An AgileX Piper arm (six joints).
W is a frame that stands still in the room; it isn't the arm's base.
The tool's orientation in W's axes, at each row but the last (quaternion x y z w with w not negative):
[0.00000 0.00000 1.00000 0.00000]
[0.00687 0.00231 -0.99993 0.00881]
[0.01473 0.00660 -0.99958 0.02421]
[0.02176 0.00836 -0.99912 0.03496]
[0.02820 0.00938 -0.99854 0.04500]
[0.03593 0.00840 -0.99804 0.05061]
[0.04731 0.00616 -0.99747 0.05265]
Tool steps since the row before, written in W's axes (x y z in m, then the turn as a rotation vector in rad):
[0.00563 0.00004 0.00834 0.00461 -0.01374 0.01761]
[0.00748 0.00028 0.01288 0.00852 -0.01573 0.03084]
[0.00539 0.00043 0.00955 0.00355 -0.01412 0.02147]
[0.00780 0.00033 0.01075 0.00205 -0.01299 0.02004]
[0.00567 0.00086 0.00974 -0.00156 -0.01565 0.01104]
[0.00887 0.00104 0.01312 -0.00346 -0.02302 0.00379]
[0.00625 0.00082 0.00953 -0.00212 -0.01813 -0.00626]
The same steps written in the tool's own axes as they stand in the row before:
[-0.00563 -0.00004 0.00834 -0.00461 0.01374 0.01761]
[-0.00766 -0.00021 0.01277 -0.00867 0.01574 0.03079]
[-0.00569 -0.00029 0.00938 -0.00350 0.01401 0.02155]
[-0.00827 0.00006 0.01040 -0.00202 0.01280 0.02017]
[-0.00627 -0.00050 0.00939 0.00232 0.01526 0.01144]
[-0.00986 -0.00031 0.01243 0.00547 0.02250 0.00449]
[-0.00718 -0.00022 0.00889 0.00459 0.01785 -0.00572]

